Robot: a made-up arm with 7 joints. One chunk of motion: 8 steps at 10 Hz.
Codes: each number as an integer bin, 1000 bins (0 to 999) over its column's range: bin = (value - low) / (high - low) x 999, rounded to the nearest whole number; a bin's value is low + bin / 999 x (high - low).
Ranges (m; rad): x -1..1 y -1..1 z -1..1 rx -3.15..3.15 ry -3.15..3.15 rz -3.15..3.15
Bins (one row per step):
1: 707 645 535 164 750 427
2: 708 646 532 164 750 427
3: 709 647 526 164 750 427
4: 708 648 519 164 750 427
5: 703 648 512 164 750 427
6: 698 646 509 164 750 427
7: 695 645 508 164 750 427
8: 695 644 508 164 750 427
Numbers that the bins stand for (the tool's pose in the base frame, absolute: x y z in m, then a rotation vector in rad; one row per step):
1: 0.4154 0.2913 0.0711 -2.1158 1.5797 -0.4572
2: 0.4174 0.2933 0.0651 -2.1158 1.5797 -0.4572
3: 0.4194 0.2953 0.0531 -2.1158 1.5797 -0.4572
4: 0.4174 0.2973 0.0390 -2.1158 1.5797 -0.4572
5: 0.4074 0.2973 0.0250 -2.1158 1.5797 -0.4572
6: 0.3974 0.2933 0.0190 -2.1158 1.5797 -0.4572
7: 0.3914 0.2913 0.0170 -2.1158 1.5797 -0.4572
8: 0.3914 0.2893 0.0170 -2.1158 1.5797 -0.4572

